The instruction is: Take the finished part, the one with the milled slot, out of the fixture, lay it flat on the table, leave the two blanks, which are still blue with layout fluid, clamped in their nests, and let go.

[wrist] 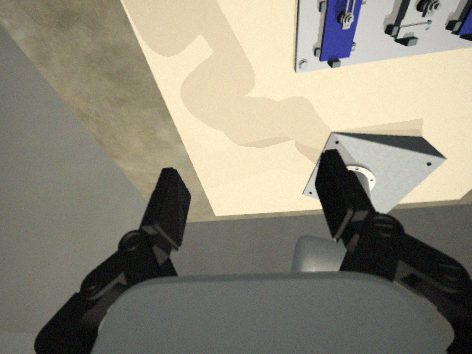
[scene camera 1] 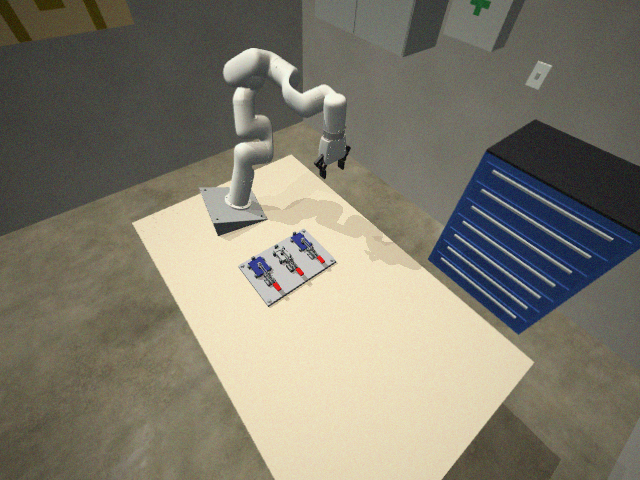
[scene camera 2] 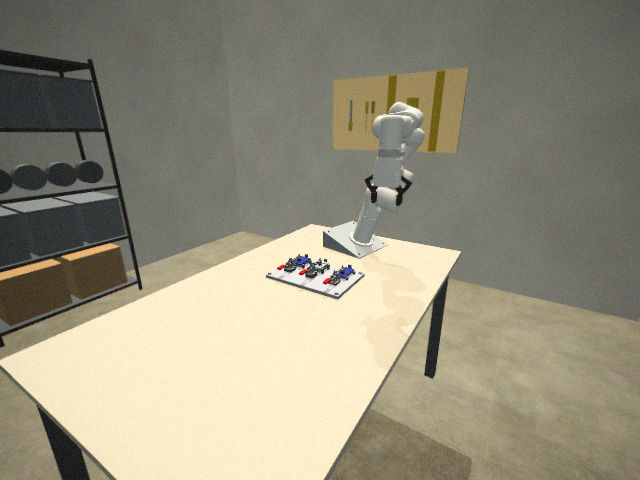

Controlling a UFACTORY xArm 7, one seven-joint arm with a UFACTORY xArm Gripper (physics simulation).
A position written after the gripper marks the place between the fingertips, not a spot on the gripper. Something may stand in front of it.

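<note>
You can see the gripper (scene camera 2: 385,203), and it's visible in the wrist view too (wrist: 247,174), as well as in scene camera 1 (scene camera 1: 331,172).
</note>
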